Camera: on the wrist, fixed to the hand. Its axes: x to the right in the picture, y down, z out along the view.
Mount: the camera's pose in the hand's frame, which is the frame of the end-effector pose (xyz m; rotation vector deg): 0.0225 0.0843 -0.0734 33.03 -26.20 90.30
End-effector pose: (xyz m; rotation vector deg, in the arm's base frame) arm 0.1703 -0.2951 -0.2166 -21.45 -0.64 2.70
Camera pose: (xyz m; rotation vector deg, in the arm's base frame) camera 0.1905 -0.2425 -0.3157 16.78 -8.56 95.03
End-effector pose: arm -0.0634 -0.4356 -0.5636 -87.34 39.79 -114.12
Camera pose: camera -0.1309 -0.5064 -0.6222 -31.90 37.83 -29.07
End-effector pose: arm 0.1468 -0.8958 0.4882 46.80 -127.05 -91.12
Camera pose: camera 0.1452 -0.9463 0.5904 -66.17 -134.53 -18.27
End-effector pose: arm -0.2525 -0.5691 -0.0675 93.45 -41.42 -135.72
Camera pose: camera -0.2046 -0.6726 -0.0661 6.85 -108.44 -71.94
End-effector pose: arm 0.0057 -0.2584 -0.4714 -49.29 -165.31 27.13
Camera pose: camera 0.0435 -0.1596 -0.4288 127.39 61.79 -68.82
